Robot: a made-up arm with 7 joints. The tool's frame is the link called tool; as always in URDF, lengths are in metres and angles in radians. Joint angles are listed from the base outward.
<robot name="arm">
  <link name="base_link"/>
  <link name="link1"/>
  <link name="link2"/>
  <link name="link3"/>
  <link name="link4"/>
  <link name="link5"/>
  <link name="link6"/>
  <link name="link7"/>
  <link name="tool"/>
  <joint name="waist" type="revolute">
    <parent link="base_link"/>
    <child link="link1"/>
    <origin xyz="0 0 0.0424" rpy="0 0 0"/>
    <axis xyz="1 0 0"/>
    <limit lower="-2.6" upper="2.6"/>
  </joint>
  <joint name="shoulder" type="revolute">
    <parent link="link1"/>
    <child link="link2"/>
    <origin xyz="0.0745 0.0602 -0.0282" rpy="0 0 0"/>
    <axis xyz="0 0 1"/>
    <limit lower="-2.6" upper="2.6"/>
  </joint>
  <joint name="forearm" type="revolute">
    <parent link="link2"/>
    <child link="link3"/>
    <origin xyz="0.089 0.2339 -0.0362" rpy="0 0 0"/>
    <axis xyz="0 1 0"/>
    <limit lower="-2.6" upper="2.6"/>
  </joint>
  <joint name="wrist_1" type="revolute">
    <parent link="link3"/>
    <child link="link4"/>
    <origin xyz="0.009 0.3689 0.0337" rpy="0 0 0"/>
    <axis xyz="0 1 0"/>
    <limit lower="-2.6" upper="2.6"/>
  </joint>
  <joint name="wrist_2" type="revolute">
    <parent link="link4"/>
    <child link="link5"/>
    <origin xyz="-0.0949 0.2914 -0.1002" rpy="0 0 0"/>
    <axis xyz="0 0 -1"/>
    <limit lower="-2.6" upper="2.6"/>
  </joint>
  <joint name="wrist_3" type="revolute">
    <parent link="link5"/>
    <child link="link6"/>
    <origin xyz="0.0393 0.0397 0.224" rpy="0 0 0"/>
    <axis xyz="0 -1 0"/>
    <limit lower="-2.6" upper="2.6"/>
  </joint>
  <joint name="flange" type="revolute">
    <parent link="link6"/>
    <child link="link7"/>
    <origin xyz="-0.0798 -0.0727 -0.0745" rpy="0 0 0"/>
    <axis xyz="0 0 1"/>
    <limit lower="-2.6" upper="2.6"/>
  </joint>
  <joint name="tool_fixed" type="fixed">
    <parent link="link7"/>
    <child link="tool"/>
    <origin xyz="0.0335 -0.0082 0.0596" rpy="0 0 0"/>
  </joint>
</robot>
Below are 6 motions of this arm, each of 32 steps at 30 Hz.
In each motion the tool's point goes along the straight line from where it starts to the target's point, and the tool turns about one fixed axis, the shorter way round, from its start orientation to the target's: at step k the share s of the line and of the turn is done. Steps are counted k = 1, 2, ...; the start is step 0. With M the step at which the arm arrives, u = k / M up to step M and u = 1 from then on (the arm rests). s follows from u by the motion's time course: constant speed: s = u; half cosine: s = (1 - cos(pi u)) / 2; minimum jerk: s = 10 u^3 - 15 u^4 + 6 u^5.
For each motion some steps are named. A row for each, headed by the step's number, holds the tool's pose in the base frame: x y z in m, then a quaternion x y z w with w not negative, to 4 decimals.
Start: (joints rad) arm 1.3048 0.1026 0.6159 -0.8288 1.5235 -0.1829 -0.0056
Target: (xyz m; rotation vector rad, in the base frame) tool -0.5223 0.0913 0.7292 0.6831 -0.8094 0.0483
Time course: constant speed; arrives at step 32
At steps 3, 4, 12, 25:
3: -0.1035 0.1970 0.9499 0.5707 0.3192 -0.4785 0.5861
4: -0.1180 0.1933 0.9423 0.5707 0.2961 -0.4665 0.6075
12: -0.2335 0.1642 0.8814 0.5473 0.1012 -0.3521 0.7525
25: -0.4212 0.1168 0.7825 0.4265 -0.2245 -0.1162 0.8684

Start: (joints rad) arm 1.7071 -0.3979 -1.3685 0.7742 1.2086 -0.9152 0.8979
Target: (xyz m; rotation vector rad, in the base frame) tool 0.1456 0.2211 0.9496 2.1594 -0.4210 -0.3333
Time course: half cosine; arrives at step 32
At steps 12, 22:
12: 0.2602 -0.0332 0.9579 0.9180 -0.0076 -0.2020 0.3412
22: 0.1824 0.1394 0.9523 0.8899 -0.1181 -0.1569 0.4117

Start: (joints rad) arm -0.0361 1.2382 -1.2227 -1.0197 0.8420 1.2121 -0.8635
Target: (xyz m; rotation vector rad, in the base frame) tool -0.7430 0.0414 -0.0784 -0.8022 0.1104 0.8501
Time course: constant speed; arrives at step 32
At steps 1, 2, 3, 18, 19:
1: -0.6813 0.3983 -0.1466 -0.8793 0.2761 0.3781 0.0872
2: -0.6833 0.3868 -0.1444 -0.8742 0.2719 0.3849 0.1168
3: -0.6853 0.3753 -0.1422 -0.8683 0.2675 0.3914 0.1462
18: -0.7151 0.2026 -0.1092 -0.6835 0.1736 0.4402 0.5558
19: -0.7171 0.1911 -0.1070 -0.6654 0.1658 0.4401 0.5797

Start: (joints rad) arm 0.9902 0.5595 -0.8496 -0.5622 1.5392 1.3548 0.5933
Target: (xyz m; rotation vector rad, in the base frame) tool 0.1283 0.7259 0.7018 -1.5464 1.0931 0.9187
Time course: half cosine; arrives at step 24
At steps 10, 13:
10: -0.2011 0.6064 0.6442 0.4633 -0.4789 -0.7406 0.0865
13: -0.0992 0.6434 0.6620 -0.5493 0.4979 0.6631 0.1034

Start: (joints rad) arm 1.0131 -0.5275 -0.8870 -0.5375 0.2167 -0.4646 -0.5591
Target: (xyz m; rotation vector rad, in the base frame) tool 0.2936 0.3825 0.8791 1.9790 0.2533 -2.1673
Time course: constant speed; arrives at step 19
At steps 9, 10, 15, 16, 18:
9: 0.3632 0.4744 0.7703 0.5707 -0.0415 -0.7315 0.3707
10: 0.3563 0.4652 0.7812 0.5833 -0.0287 -0.7350 0.3447
15: 0.3215 0.4192 0.8356 0.6371 0.0351 -0.7409 0.2097
16: 0.3145 0.4101 0.8465 0.6459 0.0478 -0.7398 0.1820
18: 0.3006 0.3917 0.8682 0.6617 0.0730 -0.7355 0.1259

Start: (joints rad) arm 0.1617 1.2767 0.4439 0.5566 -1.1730 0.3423 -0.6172
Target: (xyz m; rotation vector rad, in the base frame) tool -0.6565 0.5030 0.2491 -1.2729 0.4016 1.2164
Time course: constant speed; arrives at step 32
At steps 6, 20, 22, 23, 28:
6: -0.6946 0.4626 0.1809 -0.0850 0.3529 0.6880 0.6284
20: -0.6741 0.4844 0.2176 -0.3490 0.2664 0.6243 0.6461
22: -0.6712 0.4875 0.2229 -0.3849 0.2521 0.6109 0.6443
23: -0.6697 0.4890 0.2255 -0.4026 0.2447 0.6038 0.6430
28: -0.6624 0.4968 0.2386 -0.4884 0.2067 0.5645 0.6325

